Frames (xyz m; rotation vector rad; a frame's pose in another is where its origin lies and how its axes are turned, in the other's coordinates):
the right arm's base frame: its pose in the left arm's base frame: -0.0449 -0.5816 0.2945 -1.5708 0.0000 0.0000
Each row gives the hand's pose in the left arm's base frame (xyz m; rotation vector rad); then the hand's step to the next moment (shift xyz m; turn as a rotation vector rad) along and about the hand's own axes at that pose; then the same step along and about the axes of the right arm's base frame.
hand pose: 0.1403 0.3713 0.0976 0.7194 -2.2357 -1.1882
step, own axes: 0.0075 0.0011 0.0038 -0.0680 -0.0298 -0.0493
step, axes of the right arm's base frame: -0.0082 -0.0004 -0.0022 0.0881 0.0136 0.0015
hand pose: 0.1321 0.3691 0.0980 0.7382 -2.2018 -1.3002
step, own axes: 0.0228 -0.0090 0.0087 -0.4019 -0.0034 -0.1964
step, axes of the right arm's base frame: -0.0206 0.0089 -0.0131 0.4241 -0.0319 0.1387
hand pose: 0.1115 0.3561 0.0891 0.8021 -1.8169 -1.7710
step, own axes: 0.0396 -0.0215 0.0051 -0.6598 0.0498 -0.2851
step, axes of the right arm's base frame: -0.0301 0.0242 -0.0237 0.6658 -0.1056 0.2542
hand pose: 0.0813 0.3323 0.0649 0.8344 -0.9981 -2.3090
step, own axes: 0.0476 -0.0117 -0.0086 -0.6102 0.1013 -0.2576
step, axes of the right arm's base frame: -0.0293 0.0298 -0.0270 0.6220 -0.1433 0.2039
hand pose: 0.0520 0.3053 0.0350 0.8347 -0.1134 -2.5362
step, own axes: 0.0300 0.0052 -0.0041 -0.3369 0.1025 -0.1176
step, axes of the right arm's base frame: -0.0167 0.0184 -0.0180 0.3479 -0.1093 0.0696
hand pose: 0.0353 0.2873 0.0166 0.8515 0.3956 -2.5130
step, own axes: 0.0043 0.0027 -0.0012 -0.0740 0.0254 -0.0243
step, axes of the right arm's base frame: -0.0011 0.0040 -0.0032 0.0771 -0.0248 0.0122
